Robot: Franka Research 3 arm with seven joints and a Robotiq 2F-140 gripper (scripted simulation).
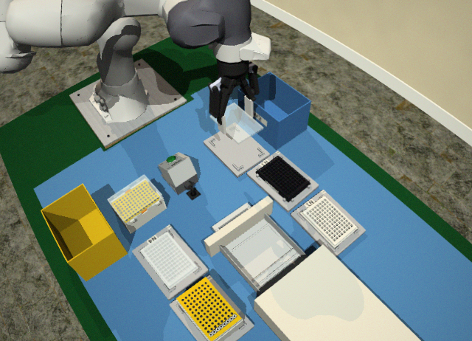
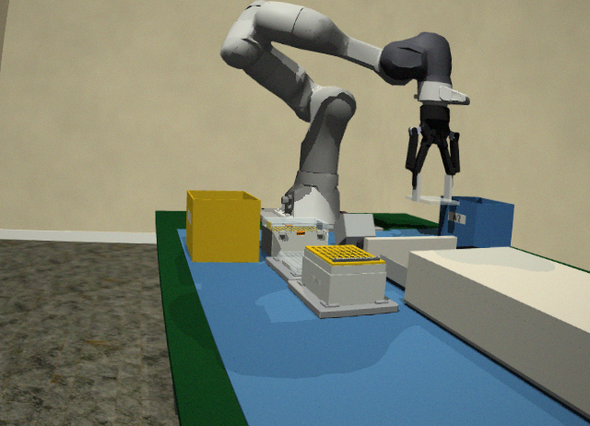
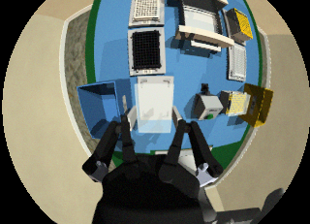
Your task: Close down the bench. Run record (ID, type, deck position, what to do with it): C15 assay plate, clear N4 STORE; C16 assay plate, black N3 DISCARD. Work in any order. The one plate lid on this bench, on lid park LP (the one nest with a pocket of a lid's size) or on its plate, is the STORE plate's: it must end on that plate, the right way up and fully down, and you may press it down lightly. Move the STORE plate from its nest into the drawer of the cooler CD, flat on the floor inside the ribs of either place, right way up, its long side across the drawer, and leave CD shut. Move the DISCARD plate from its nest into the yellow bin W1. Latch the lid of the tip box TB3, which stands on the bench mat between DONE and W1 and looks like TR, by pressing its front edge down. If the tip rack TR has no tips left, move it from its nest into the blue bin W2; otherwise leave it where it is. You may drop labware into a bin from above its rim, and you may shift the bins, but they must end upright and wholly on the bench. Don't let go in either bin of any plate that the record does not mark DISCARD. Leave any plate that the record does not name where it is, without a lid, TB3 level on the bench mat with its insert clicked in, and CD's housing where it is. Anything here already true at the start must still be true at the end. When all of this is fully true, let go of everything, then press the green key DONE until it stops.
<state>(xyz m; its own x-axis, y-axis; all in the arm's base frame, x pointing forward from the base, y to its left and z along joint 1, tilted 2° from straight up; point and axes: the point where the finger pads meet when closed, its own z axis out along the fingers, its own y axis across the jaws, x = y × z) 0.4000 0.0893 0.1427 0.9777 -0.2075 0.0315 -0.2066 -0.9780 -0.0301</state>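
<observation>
Now: hand 38 cm to the left of the nest N4, 13 cm above it and 10 cm short of it. From my hand the other things lie so: blue bin W2: 15 cm to the left, 10 cm below, 2 cm ahead; plate lid: 2 cm below; lid park: 13 cm below.
</observation>
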